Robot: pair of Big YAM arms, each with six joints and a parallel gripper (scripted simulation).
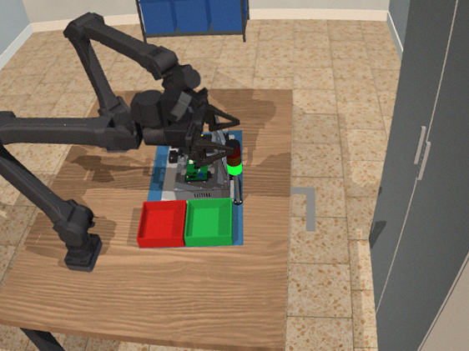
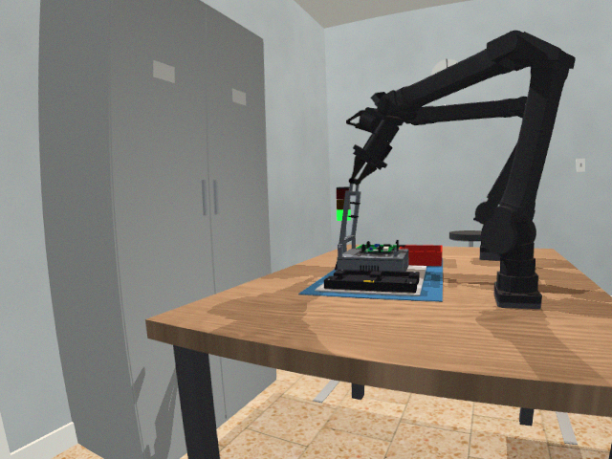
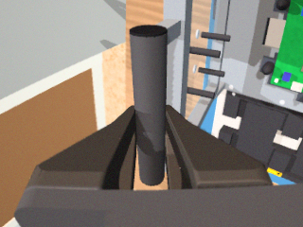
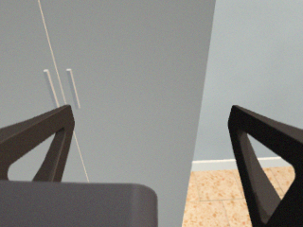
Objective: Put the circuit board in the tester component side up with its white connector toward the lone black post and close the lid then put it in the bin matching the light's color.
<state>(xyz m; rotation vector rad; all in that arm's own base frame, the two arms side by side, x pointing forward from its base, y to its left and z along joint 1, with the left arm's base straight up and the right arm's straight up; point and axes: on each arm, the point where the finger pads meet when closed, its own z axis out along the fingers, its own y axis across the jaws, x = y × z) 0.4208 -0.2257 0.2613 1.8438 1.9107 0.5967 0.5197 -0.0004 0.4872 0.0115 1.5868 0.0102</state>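
Note:
Now: left hand 200 mm above the green circuit board and 70 mm past it. The rest, counted from my left hand: green bin: 260 mm below, 200 mm to the right, 20 mm behind; black hook: 180 mm below, 130 mm behind, 50 mm to the left; clear lid: 90 mm below, 10 mm ahead.

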